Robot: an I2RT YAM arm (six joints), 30 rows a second.
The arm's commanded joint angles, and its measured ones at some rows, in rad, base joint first. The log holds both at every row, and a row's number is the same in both.
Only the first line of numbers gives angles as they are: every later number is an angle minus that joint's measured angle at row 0.
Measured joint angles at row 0:
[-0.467 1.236 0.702 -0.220 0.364 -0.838]
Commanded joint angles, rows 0 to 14:
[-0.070 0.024 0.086 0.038 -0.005 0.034]
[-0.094 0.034 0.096 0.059 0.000 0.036]
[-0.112 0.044 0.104 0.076 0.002 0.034]
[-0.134 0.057 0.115 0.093 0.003 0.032]
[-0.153 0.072 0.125 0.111 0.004 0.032]
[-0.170 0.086 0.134 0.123 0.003 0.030]
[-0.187 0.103 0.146 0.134 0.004 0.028]
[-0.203 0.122 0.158 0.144 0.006 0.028]
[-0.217 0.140 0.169 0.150 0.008 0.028]
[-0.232 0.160 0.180 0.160 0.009 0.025]
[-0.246 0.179 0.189 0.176 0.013 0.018]
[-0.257 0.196 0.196 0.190 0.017 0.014]
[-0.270 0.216 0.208 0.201 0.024 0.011]
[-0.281 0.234 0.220 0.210 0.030 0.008]
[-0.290 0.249 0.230 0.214 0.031 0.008]
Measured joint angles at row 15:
[-0.266 0.216 0.171 0.139 0.013 0.012]
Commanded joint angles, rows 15 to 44:
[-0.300 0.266 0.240 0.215 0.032 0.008]
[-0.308 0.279 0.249 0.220 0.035 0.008]
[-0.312 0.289 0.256 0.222 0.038 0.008]
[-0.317 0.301 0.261 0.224 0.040 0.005]
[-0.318 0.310 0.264 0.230 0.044 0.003]
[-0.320 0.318 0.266 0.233 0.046 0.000]
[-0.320 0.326 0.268 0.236 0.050 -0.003]
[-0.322 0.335 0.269 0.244 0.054 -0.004]
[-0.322 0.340 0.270 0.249 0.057 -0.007]
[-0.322 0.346 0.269 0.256 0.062 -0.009]
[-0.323 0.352 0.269 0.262 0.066 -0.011]
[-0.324 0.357 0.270 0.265 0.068 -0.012]
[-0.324 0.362 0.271 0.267 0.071 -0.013]
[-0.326 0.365 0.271 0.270 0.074 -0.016]
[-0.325 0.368 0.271 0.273 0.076 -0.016]
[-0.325 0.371 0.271 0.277 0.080 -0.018]
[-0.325 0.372 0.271 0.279 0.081 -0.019]
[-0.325 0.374 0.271 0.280 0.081 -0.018]
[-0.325 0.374 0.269 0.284 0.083 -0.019]
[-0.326 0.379 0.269 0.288 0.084 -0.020]
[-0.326 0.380 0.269 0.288 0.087 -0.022]
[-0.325 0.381 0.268 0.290 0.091 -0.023]
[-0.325 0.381 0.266 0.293 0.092 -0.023]
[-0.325 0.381 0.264 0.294 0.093 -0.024]
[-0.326 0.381 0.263 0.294 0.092 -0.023]
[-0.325 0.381 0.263 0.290 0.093 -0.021]
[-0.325 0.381 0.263 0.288 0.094 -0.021]
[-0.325 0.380 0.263 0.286 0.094 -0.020]
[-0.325 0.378 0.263 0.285 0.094 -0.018]
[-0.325 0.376 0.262 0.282 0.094 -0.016]
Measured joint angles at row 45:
[-0.322 0.371 0.231 0.248 0.081 -0.023]
